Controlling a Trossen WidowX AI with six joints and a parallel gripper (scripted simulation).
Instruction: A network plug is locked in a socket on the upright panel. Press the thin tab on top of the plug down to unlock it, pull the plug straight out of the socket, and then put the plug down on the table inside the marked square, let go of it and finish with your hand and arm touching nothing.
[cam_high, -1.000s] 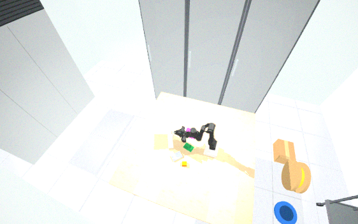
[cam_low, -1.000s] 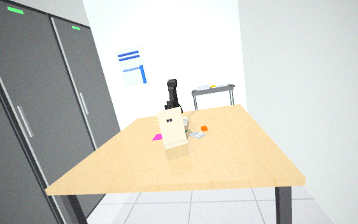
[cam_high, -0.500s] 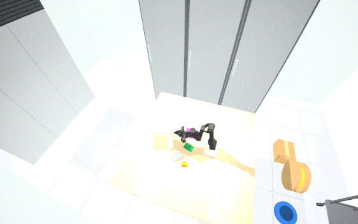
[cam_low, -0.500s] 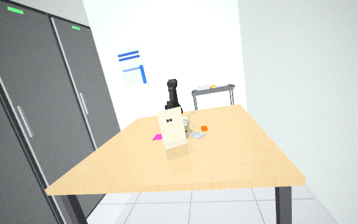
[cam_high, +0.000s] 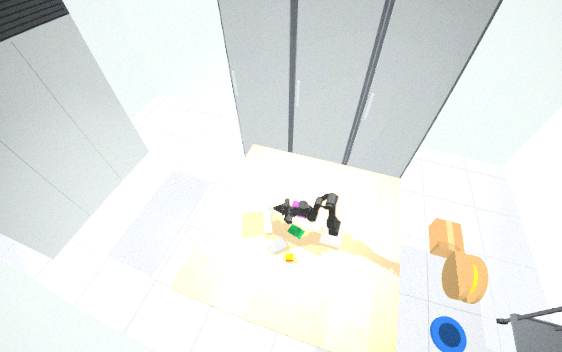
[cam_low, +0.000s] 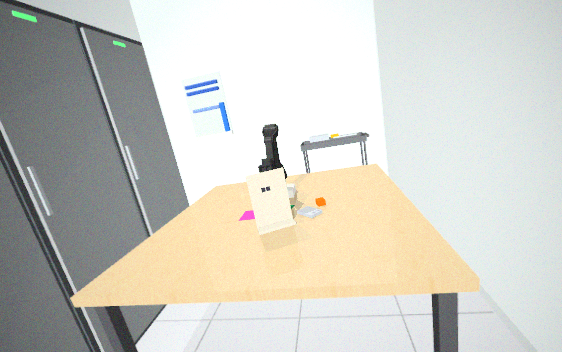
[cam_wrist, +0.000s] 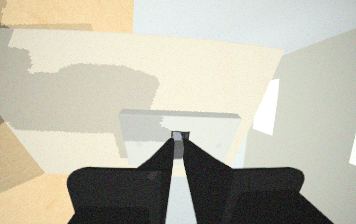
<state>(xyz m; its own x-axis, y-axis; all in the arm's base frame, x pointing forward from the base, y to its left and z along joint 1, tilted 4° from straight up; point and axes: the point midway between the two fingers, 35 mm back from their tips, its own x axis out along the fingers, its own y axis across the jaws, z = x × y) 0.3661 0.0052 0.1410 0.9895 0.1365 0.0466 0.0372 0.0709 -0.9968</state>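
The magenta marked square lies 14 cm behind my gripper tip, 15 cm to the right of it and 18 cm below it. Round my gripper tip: green board 16 cm behind, 3 cm to the left, 18 cm below; upright panel 3 cm ahead, 6 cm below; grey network plug right at my gripper tip.
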